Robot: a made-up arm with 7 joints. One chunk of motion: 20 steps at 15 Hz.
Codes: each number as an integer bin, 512 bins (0 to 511) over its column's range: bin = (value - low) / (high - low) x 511, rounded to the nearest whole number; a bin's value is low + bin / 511 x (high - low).
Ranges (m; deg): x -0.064..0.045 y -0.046..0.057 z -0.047..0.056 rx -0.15..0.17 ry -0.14..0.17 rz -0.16..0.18
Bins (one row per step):
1: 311 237 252 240 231 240
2: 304 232 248 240 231 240
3: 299 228 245 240 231 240
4: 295 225 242 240 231 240
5: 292 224 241 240 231 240
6: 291 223 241 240 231 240
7: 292 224 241 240 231 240
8: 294 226 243 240 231 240
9: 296 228 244 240 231 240
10: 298 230 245 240 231 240
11: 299 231 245 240 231 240
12: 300 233 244 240 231 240
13: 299 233 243 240 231 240
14: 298 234 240 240 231 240
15: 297 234 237 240 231 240
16: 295 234 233 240 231 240
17: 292 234 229 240 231 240
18: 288 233 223 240 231 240
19: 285 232 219 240 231 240
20: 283 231 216 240 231 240
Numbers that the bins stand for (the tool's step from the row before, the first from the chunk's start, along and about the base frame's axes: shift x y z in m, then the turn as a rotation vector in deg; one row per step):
1: 0.00234 0.00177 0.00379 0.000 0.000 0.000
2: 0.00085 0.00076 0.00299 0.000 0.000 0.000
3: -0.00022 -0.00004 0.00238 0.000 0.000 0.000
4: -0.00107 -0.00065 0.00178 0.000 0.000 0.000
5: -0.00171 -0.00085 0.00158 0.000 0.000 0.000
6: -0.00193 -0.00105 0.00158 0.000 0.000 0.000
7: -0.00171 -0.00085 0.00158 0.000 0.000 0.000
8: -0.00129 -0.00045 0.00198 0.000 0.000 0.000
9: -0.00086 -0.00004 0.00218 0.000 0.000 0.000
10: -0.00043 0.00036 0.00238 0.000 0.000 0.000
11: -0.00022 0.00056 0.00238 0.000 0.000 0.000
12: -0.00001 0.00096 0.00218 0.000 0.000 0.000
13: -0.00022 0.00096 0.00198 0.000 0.000 0.000
14: -0.00043 0.00117 0.00138 0.000 0.000 0.000
15: -0.00065 0.00117 0.00077 0.000 0.000 0.000
16: -0.00107 0.00117 -0.00004 0.000 0.000 0.000
17: -0.00171 0.00117 -0.00084 0.000 0.000 0.000
18: -0.00257 0.00096 -0.00205 0.000 0.000 0.000
19: -0.00321 0.00076 -0.00286 0.000 0.000 0.000
20: -0.00363 0.00056 -0.00346 0.000 0.000 0.000

